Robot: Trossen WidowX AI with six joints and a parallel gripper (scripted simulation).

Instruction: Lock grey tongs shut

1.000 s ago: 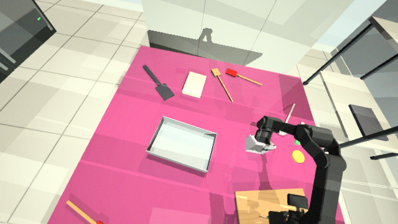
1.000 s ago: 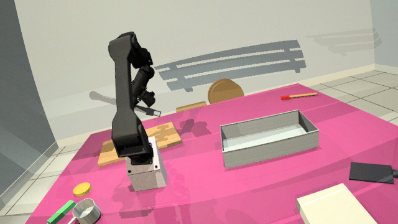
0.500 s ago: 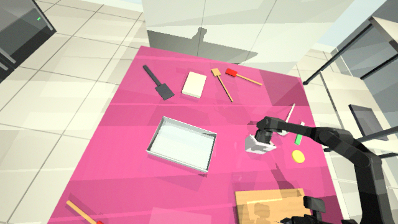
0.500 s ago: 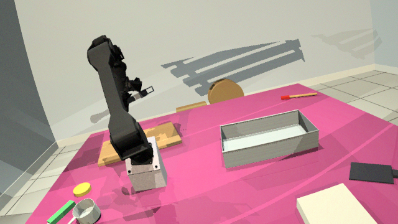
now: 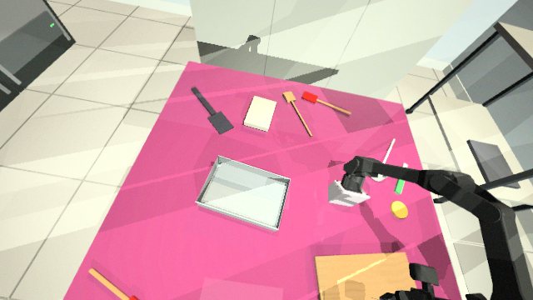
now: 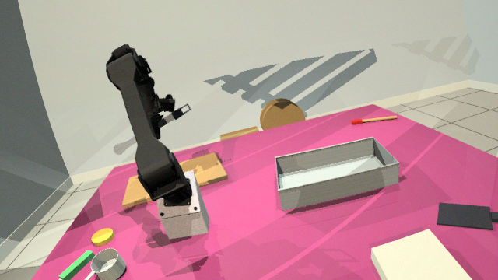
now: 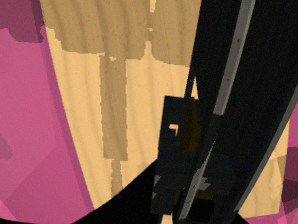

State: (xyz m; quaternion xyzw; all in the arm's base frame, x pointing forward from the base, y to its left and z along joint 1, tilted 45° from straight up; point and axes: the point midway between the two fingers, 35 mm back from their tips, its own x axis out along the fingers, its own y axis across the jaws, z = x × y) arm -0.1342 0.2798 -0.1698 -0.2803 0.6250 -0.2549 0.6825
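Right now my gripper tip is 15 cm above the wooden board. From my gripper tip the other things lie so: yellow disc (33 cm to the right, 15 cm below, 14 cm behind); beige block (63 cm to the right, 55 cm ahead, 14 cm below); grey roasting tin (51 cm ahead, 22 cm to the right, 13 cm below).
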